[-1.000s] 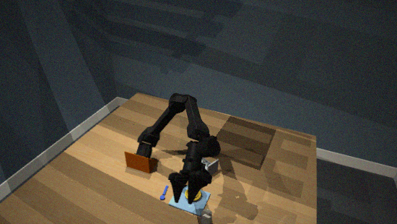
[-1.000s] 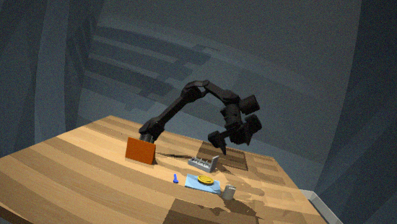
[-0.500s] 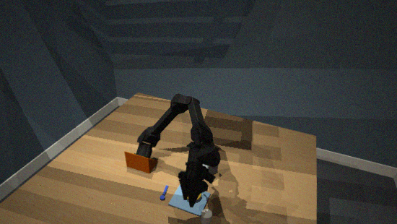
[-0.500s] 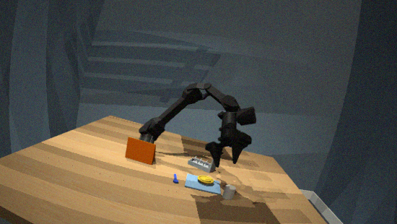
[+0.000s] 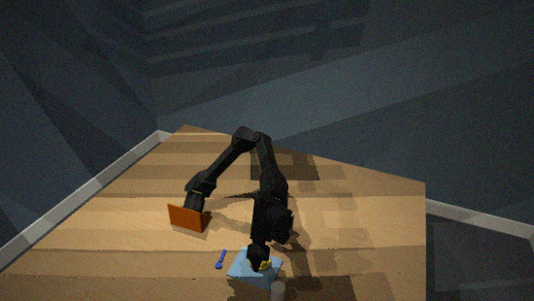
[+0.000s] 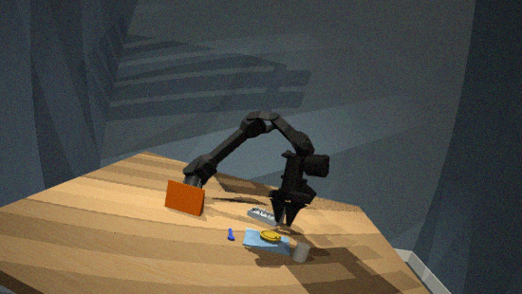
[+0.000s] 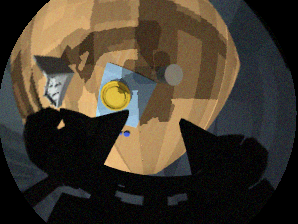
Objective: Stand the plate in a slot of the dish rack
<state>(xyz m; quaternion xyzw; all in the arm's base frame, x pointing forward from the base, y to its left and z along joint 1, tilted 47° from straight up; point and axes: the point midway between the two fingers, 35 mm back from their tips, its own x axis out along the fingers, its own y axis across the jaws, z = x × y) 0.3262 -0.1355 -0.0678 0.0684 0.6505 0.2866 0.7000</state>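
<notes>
Right now the yellow plate is 8 cm below my gripper tip, 7 cm to the left of it and 2 cm behind it. Also, from my gripper tip: small blue utensil (14 cm behind, 9 cm below, 3 cm to the left); light blue mat (9 cm below, 5 cm to the left, 2 cm behind); grey dish rack (26 cm to the left, 7 cm below, 4 cm behind).
</notes>
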